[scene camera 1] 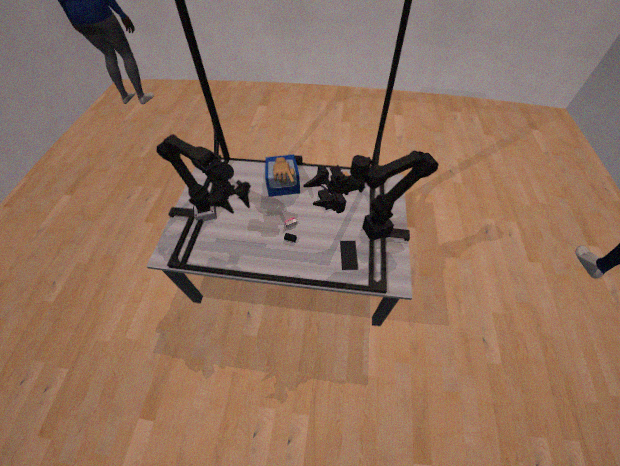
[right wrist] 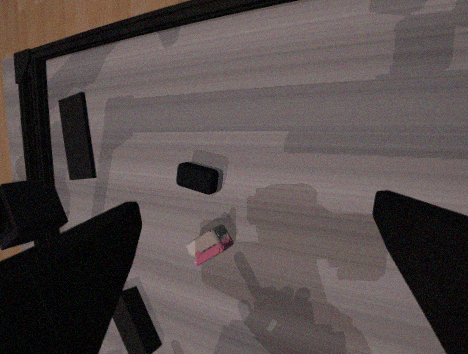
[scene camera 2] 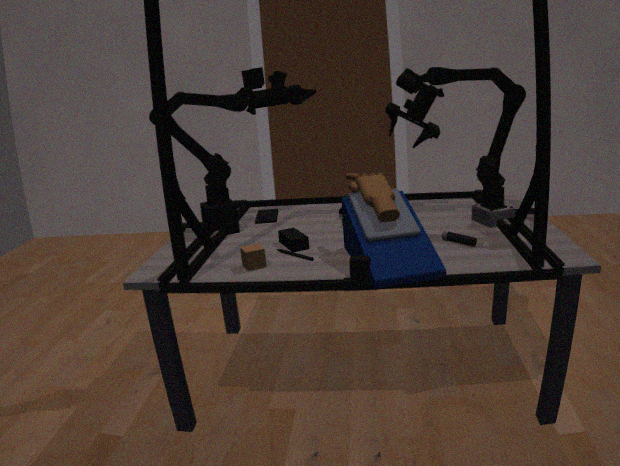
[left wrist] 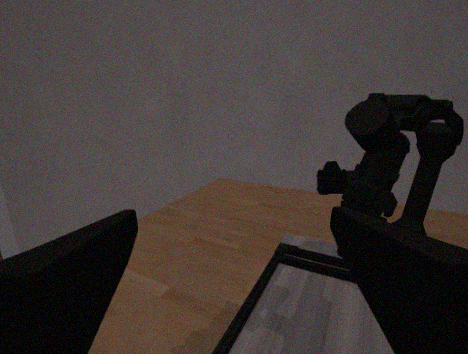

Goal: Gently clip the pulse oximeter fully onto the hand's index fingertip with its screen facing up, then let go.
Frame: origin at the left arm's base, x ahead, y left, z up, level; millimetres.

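Seen in the pictures: left gripper, fingertip midpoint: (scene camera 1: 308, 194) (scene camera 2: 310, 91) (left wrist: 235, 218); right gripper, fingertip midpoint: (scene camera 1: 241, 210) (right wrist: 257, 208) (scene camera 2: 401, 141) (left wrist: 340, 255); left arm's base, origin of the base link: (scene camera 1: 379, 220) (right wrist: 0, 218) (scene camera 2: 217, 203); right arm's base, origin of the base link: (scene camera 1: 203, 207) (scene camera 2: 493, 206).
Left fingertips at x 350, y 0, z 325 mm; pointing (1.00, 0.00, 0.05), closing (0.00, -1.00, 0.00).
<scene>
Offsets run from my left fingertips to a thing's top centre.
The pulse oximeter @[21 mm ahead, 199 mm right, 388 mm down] (scene camera 1: 290, 221) (right wrist: 212, 245), small, white and pink with a dark end, lies on the table in front of the hand's stand; it does not show in scene camera 2. The tan hand (scene camera 1: 282, 170) (scene camera 2: 376, 192) rests on a grey pad on the sloped blue stand (scene camera 1: 283, 190) (scene camera 2: 405, 268), its fingertips bare. My right gripper (scene camera 1: 240, 208) (scene camera 2: 402, 140) (right wrist: 257, 208) is open and empty, above the table and pointing down, well above the oximeter. My left gripper (scene camera 1: 309, 194) (scene camera 2: 314, 91) (left wrist: 235, 218) is open and empty, held high and level beside the stand.
A small black block @[53 mm ahead, 113 mm right, 387 mm down] (scene camera 1: 290, 237) (right wrist: 199, 177) lies near the oximeter. A flat black slab @[169 mm back, 68 mm left, 412 mm down] (scene camera 1: 348, 255) (scene camera 2: 266, 215) (right wrist: 77, 135) lies by the left arm's base. A black box @[202 mm back, 272 mm right, 384 mm down] (scene camera 2: 293, 239) (right wrist: 137, 320), a pen @[233 mm back, 351 mm right, 410 mm down] (scene camera 2: 295, 254), a wooden cube @[349 mm back, 366 mm right, 370 mm down] (scene camera 2: 253, 256) and a dark cylinder @[184 mm ahead, 529 mm right, 392 mm down] (scene camera 2: 459, 239) flank the stand.
</scene>
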